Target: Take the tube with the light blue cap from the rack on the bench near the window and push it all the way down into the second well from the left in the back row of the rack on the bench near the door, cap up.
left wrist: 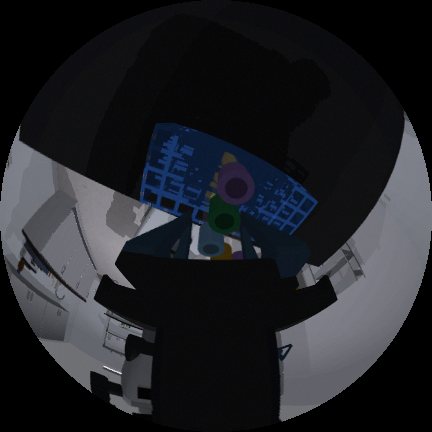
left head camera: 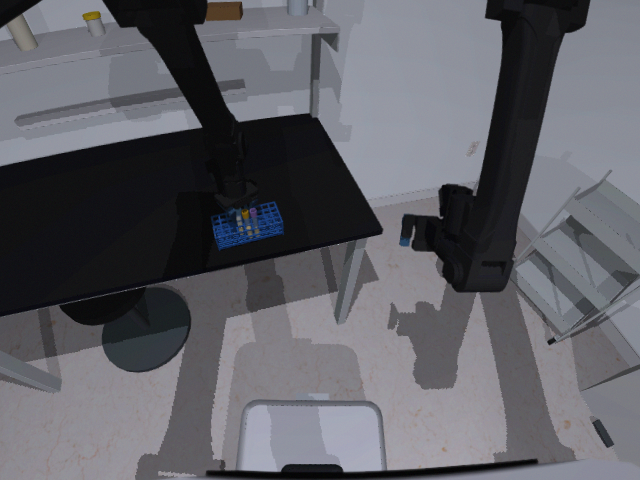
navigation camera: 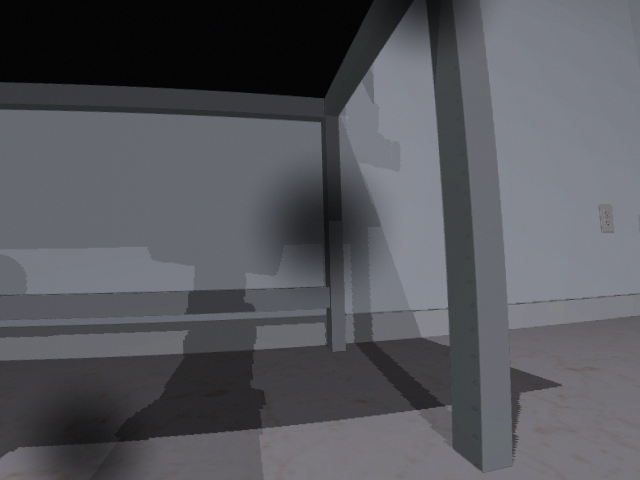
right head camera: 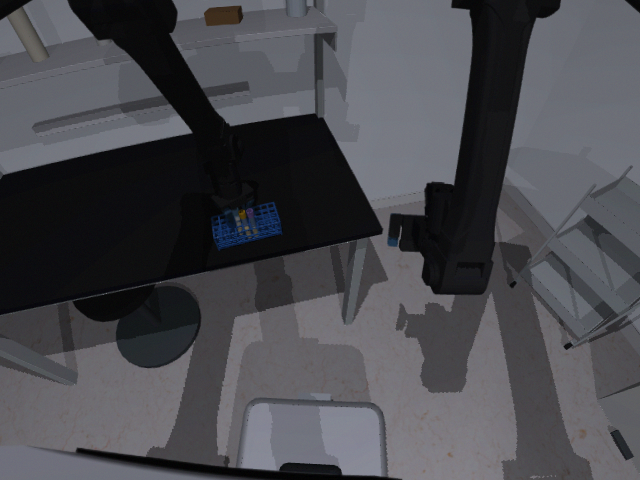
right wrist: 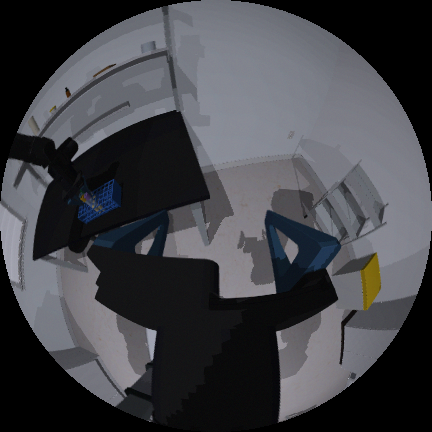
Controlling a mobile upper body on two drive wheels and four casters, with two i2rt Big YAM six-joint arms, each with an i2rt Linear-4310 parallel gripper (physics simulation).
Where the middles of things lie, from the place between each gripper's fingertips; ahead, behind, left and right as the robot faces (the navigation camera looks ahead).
Right now the blue tube rack (left head camera: 227, 235) is 440 mm to the left of my right hand, 200 mm below it and 150 mm ahead of it.
I see my left gripper 2 cm short of the blue tube rack, 1 cm to the left of it and 5 cm above it.
